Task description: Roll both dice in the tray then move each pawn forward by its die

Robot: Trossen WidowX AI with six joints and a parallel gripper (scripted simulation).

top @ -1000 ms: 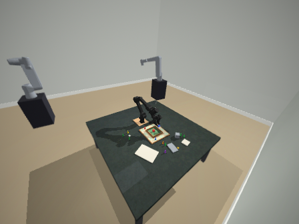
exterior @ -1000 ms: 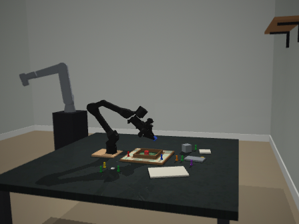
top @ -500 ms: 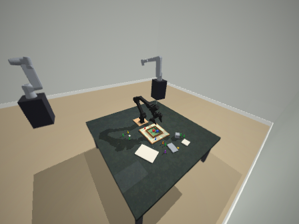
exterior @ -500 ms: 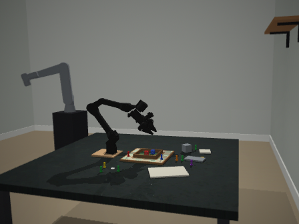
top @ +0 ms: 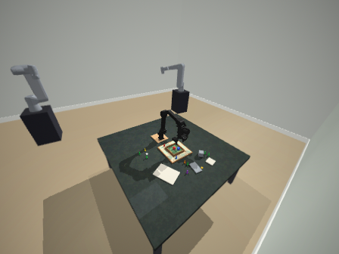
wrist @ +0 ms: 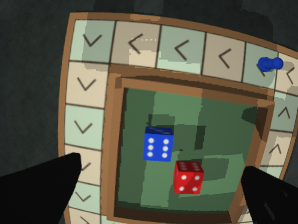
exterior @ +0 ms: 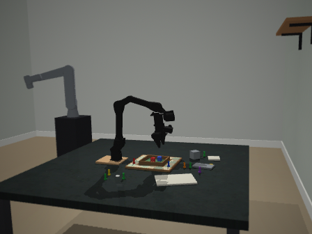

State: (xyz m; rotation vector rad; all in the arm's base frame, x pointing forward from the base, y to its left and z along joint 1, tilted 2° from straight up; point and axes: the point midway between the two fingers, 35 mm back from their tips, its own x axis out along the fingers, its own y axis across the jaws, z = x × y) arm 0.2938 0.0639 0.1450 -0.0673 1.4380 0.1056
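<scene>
Now: gripper tip 14 cm past the red pawn, 11 cm to the left of it and 8 cm above it. From my gripper tip the other things lie so: green tray 10 cm below, 4 cm to the right, 3 cm behind; blue pawn 10 cm to the right, 9 cm ahead, 8 cm below; grey cube 17 cm to the left, 17 cm ahead, 8 cm below.
</scene>
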